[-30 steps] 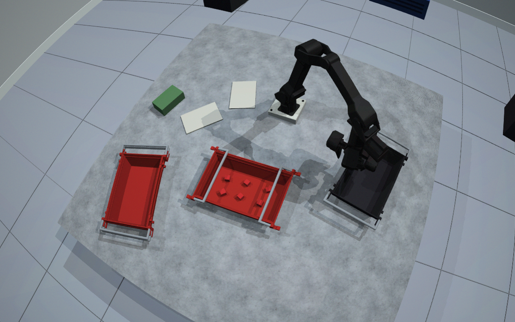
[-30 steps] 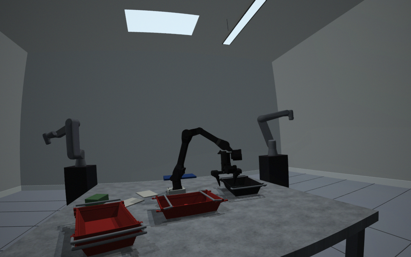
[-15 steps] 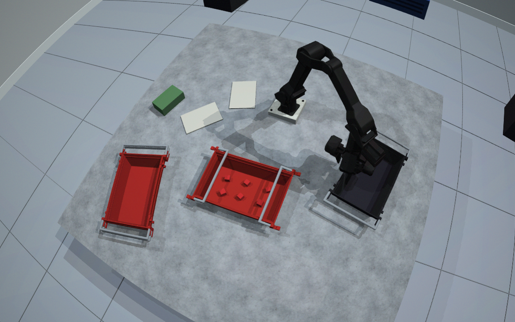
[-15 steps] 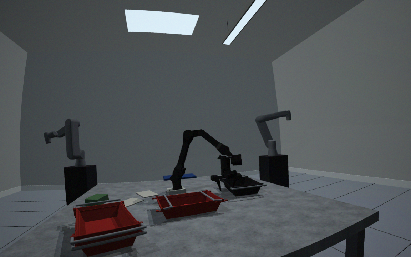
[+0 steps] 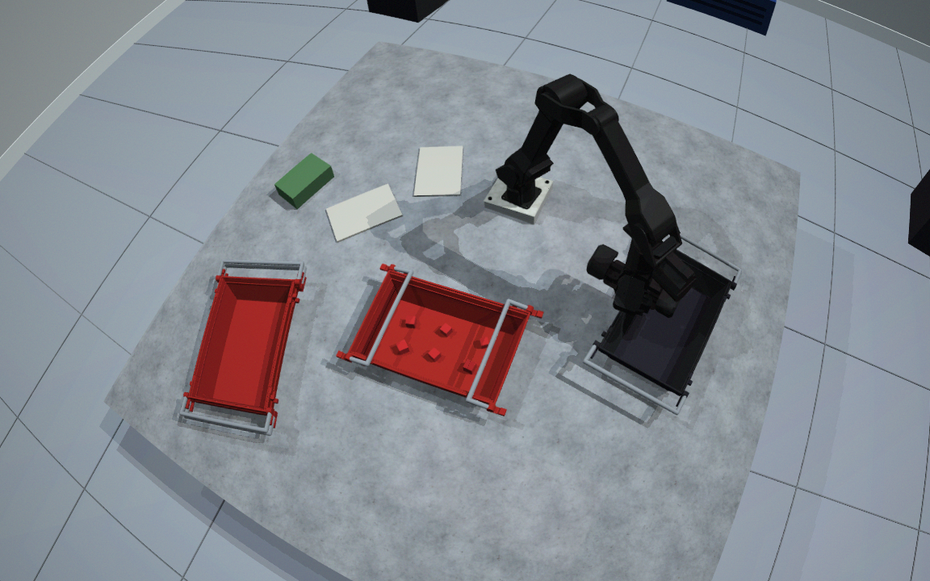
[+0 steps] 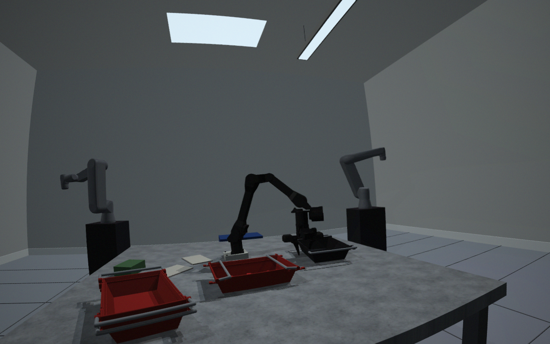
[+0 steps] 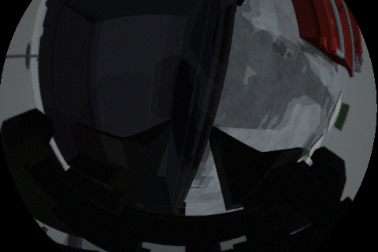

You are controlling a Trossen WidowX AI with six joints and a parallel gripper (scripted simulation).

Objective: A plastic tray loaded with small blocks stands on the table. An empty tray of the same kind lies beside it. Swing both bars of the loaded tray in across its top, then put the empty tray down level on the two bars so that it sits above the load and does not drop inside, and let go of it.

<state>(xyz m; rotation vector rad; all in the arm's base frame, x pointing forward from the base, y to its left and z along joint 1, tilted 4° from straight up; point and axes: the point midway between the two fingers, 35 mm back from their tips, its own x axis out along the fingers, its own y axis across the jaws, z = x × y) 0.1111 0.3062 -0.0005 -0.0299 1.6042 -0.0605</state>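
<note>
Right now the black tray is 90 mm to the left of my gripper tip and 30 mm above it. From my gripper tip the other things lie so: green block: 90 mm ahead, 770 mm to the right, 10 mm above.
</note>
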